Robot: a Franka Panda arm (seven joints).
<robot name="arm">
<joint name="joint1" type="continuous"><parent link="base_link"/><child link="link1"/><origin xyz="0 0 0.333" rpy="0 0 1.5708"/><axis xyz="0 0 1"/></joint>
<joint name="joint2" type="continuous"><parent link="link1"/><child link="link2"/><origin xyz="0 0 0" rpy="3.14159 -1.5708 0"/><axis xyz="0 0 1"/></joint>
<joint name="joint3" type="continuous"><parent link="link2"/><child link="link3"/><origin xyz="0.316 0 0" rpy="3.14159 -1.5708 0"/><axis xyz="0 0 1"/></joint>
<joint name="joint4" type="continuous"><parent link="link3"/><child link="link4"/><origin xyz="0 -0.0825 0" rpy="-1.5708 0 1.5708"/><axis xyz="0 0 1"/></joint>
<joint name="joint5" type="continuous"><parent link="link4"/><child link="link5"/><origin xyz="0.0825 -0.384 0" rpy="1.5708 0 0"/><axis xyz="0 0 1"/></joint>
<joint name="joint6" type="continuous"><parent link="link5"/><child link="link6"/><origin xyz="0 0 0" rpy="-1.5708 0 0"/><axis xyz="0 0 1"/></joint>
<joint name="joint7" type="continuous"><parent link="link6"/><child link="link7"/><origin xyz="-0.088 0 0" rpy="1.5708 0 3.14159"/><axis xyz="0 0 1"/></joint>
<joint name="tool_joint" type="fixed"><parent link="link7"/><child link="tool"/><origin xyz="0 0 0.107"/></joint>
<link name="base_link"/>
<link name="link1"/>
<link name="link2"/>
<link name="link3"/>
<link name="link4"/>
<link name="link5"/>
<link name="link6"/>
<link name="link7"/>
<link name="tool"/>
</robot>
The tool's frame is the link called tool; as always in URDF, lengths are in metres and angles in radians. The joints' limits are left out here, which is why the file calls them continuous.
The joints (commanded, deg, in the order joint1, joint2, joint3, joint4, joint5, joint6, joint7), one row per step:
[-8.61 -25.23 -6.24 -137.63 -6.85 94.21 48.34]
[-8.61 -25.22 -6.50 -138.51 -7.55 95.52 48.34]
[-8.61 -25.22 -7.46 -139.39 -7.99 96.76 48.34]
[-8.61 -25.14 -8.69 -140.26 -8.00 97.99 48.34]
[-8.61 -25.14 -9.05 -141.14 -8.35 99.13 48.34]
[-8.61 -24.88 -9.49 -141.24 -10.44 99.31 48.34]
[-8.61 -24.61 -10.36 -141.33 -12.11 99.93 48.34]
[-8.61 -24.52 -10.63 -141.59 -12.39 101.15 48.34]
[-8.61 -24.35 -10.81 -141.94 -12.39 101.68 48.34]
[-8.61 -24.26 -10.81 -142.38 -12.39 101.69 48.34]
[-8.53 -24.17 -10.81 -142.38 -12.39 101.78 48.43]
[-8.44 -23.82 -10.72 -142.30 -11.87 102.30 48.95]
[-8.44 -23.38 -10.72 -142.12 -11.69 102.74 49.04]
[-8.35 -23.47 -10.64 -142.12 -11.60 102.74 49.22]
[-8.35 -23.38 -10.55 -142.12 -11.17 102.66 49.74]
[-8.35 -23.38 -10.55 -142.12 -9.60 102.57 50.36]
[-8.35 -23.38 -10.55 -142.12 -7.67 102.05 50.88]
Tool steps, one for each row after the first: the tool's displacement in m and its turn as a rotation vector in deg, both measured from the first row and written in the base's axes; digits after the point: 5 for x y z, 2 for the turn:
[-0.00074 -0.00233 -0.00564 -0.56 -0.29 0.17]
[-0.00301 -0.00863 -0.01160 -0.57 -0.61 -0.39]
[-0.00570 -0.01581 -0.01822 -0.09 -0.97 -1.37]
[-0.00720 -0.01777 -0.02400 -0.24 -1.18 -1.41]
[-0.00843 -0.02376 -0.02625 -1.84 -0.56 -0.84]
[-0.00951 -0.03193 -0.02836 -2.98 -0.48 -0.80]
[-0.00836 -0.03407 -0.02990 -3.28 -1.27 -0.78]
[-0.00864 -0.03479 -0.03326 -3.18 -1.30 -0.86]
[-0.01011 -0.03400 -0.03714 -3.04 -0.80 -0.81]
[-0.00958 -0.03356 -0.03763 -3.07 -0.80 -0.81]
[-0.00703 -0.03211 -0.03884 -2.91 -1.16 -1.34]
[-0.00470 -0.03245 -0.03997 -2.87 -1.37 -1.48]
[-0.00439 -0.03124 -0.03935 -2.89 -1.48 -1.54]
[-0.00409 -0.03004 -0.04002 -2.70 -1.41 -2.17]
[-0.00377 -0.02774 -0.04030 -1.55 -1.65 -3.55]
[-0.00421 -0.02469 -0.04096 0.02 -1.53 -5.04]

